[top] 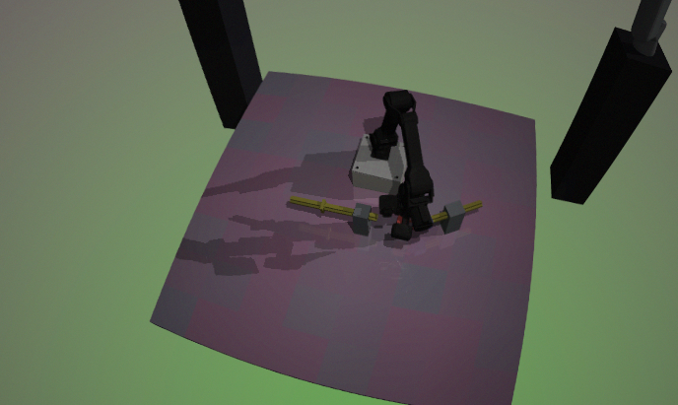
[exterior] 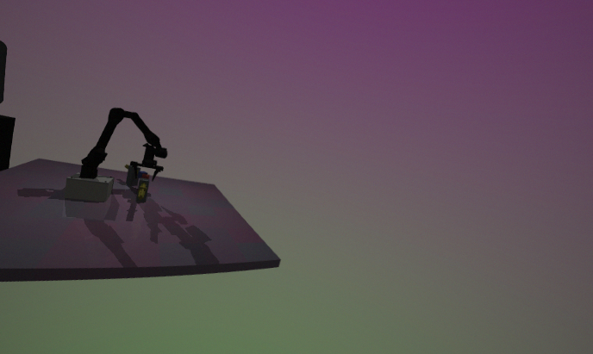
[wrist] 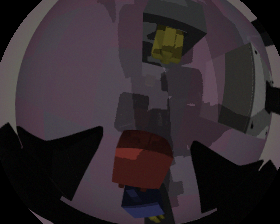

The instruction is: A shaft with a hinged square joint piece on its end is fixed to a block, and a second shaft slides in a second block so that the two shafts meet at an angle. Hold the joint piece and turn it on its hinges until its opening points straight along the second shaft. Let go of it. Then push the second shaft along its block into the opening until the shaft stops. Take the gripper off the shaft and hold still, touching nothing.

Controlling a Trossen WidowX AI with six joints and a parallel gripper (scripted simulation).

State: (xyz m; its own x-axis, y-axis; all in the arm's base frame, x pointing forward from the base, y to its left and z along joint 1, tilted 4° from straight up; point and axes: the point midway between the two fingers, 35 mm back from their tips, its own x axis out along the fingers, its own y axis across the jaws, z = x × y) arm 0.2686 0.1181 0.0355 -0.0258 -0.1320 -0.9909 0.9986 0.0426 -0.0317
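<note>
Now: the joint piece 2 cm to the left of my gripper tip and 1 cm above it.
</note>
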